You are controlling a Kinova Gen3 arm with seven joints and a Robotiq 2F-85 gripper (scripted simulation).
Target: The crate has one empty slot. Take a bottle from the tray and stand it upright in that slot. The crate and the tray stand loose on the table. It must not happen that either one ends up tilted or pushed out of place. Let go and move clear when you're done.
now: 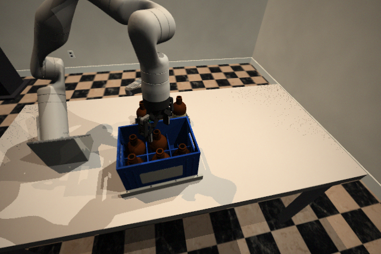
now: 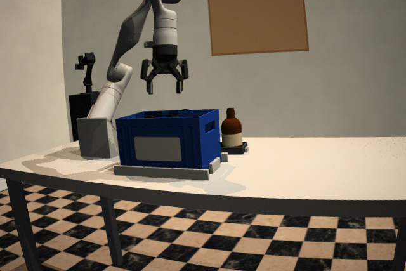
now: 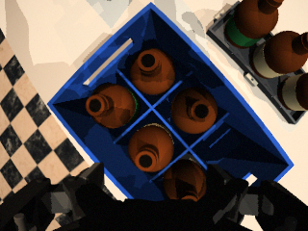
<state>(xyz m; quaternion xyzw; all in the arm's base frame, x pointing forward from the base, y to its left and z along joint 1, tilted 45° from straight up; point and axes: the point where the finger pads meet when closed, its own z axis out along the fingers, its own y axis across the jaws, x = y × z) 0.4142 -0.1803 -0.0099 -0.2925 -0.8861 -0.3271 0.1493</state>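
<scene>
The dark tray lies 27 cm to the left of my hand, 23 cm below it and 1 cm ahead of it. The rest, counted from my hand: crate: 16 cm below, 2 cm to the left, 1 cm behind.
</scene>
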